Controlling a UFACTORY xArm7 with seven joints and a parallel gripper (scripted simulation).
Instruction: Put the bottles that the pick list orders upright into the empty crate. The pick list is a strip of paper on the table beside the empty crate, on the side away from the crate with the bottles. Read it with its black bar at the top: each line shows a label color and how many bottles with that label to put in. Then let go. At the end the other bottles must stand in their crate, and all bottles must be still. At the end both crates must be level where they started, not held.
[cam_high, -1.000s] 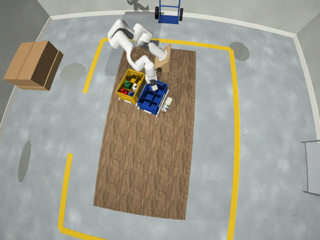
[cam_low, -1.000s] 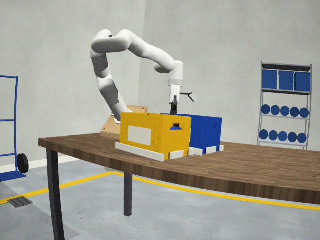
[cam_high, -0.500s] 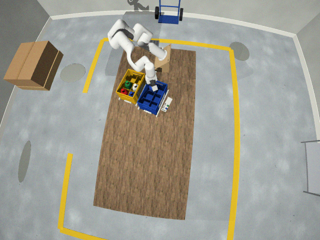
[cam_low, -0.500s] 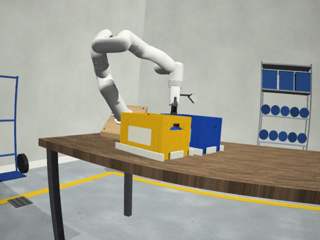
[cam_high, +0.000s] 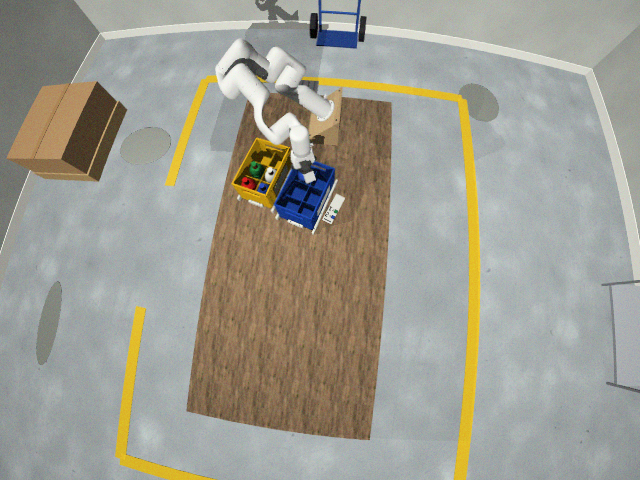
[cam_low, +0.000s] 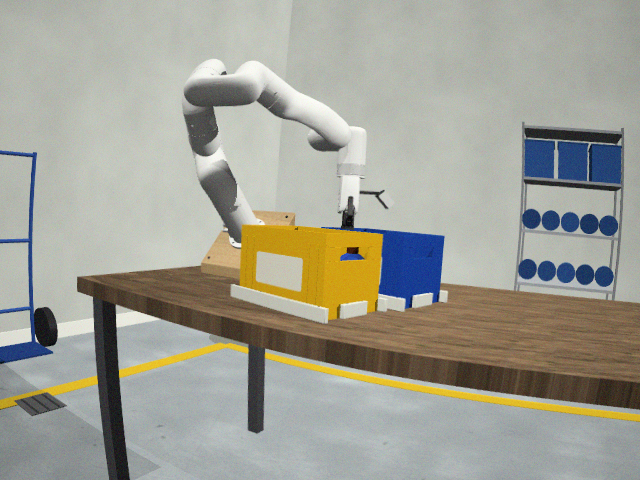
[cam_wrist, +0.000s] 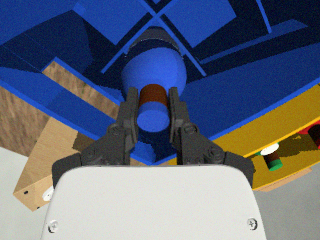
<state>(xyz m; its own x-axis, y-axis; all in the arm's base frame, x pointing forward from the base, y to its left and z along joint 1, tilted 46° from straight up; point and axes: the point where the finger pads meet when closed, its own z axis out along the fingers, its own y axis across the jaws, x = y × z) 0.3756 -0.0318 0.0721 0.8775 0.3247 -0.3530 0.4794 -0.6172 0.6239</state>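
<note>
Right now the blue-label bottle is 100 mm ahead of my hand, 190 mm to the right of it and 80 mm below it. Also, from my hand: white-label bottle 20 mm ahead, 160 mm to the right, 80 mm below; blue crate 100 mm ahead, 10 mm to the left, 80 mm below; yellow crate 210 mm to the right, 80 mm below.
</note>
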